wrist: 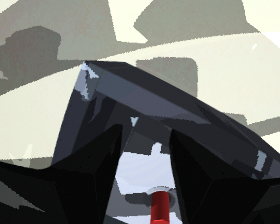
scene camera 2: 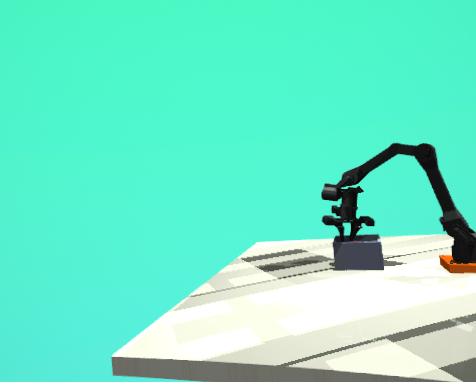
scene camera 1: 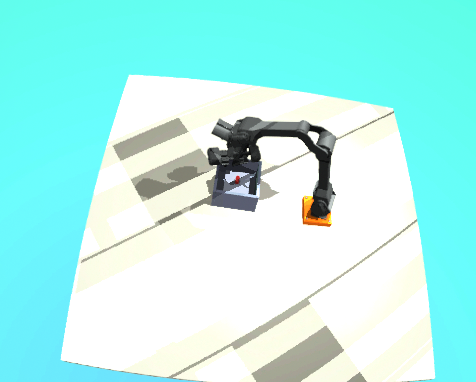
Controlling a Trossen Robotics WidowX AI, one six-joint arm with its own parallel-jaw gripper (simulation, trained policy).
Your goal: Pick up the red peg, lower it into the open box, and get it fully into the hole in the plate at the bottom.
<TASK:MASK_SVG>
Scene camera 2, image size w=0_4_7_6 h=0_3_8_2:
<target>my gripper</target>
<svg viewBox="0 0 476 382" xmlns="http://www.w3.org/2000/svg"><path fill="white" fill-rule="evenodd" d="M332 205L331 213L341 218L323 215L321 222L324 225L335 225L339 230L342 242L344 241L345 232L343 223L351 223L350 242L352 242L359 229L363 228L361 226L362 223L366 226L374 226L374 219L370 216L356 217L357 204L341 203L340 207Z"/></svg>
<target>grey box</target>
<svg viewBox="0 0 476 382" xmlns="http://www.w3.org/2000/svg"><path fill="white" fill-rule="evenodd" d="M335 236L333 241L335 271L384 270L382 242L379 235L356 234L352 242L350 242L350 235L344 235L343 242L340 235Z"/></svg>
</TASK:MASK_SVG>
